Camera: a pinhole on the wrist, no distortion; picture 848 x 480 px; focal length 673.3 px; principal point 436.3 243.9 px. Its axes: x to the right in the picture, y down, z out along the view. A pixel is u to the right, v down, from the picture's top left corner.
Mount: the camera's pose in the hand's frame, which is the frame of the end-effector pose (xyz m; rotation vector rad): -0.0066 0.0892 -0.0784 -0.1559 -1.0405 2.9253
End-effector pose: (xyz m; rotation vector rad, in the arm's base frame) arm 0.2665 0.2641 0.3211 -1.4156 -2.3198 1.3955
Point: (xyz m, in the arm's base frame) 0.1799 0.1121 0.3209
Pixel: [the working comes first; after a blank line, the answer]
In the camera's frame: 0.0273 -0.0072 0.2824

501.5 226.7
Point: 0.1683 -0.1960 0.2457
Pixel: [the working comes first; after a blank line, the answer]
In the camera's frame: 0.2005 -0.1655 0.4960

708.5 19.3
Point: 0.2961 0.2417 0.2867
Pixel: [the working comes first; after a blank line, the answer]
In the camera's frame: 0.0032 -0.0251 0.1075

456.1 86.6
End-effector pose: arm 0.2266 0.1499 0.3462 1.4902 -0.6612 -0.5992
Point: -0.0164 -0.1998 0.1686
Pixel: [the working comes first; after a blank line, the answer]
In the camera's frame: -0.1429 -0.1157 0.5391

257.8 99.4
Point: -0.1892 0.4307 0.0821
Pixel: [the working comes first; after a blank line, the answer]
In the camera's frame: 0.4516 0.1385 0.4092

outside the picture
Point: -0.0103 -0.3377 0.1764
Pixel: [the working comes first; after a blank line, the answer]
In the camera's frame: -0.2533 -0.1783 0.5938

149.1 41.7
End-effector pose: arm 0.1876 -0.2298 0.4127 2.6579 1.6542 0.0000
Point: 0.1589 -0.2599 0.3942
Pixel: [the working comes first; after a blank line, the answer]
In the camera's frame: 0.0181 0.0176 0.1422

522.2 327.3
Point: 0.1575 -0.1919 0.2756
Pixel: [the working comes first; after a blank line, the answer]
In the camera's frame: -0.0545 -0.0316 0.2471

287.7 157.9
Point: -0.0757 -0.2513 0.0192
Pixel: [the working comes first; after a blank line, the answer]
In the camera's frame: 0.0662 -0.0496 0.5769

513.5 186.0
